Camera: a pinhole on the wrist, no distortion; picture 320 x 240 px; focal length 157.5 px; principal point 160.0 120.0 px. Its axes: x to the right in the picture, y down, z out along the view. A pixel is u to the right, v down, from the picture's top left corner.
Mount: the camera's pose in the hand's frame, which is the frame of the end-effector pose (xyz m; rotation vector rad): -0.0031 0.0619 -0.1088 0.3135 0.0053 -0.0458
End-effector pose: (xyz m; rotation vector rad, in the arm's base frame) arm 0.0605 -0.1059 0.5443 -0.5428 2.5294 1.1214
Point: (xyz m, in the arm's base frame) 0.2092 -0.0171 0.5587
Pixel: 39.9 110.0
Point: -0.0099 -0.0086 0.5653
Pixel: 195.7 225.9
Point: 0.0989 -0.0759 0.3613
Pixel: 185.0 73.1
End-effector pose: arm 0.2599 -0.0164 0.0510 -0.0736 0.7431 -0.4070
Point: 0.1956 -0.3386 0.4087
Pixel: 117.3 11.6
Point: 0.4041 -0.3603 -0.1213
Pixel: outside the picture
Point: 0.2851 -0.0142 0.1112
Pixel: 143.5 111.9
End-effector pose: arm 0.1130 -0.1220 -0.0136 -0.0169 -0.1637 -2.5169
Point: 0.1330 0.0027 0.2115
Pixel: 128.9 113.3
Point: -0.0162 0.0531 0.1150
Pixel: 170.4 39.1
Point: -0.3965 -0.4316 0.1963
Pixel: outside the picture
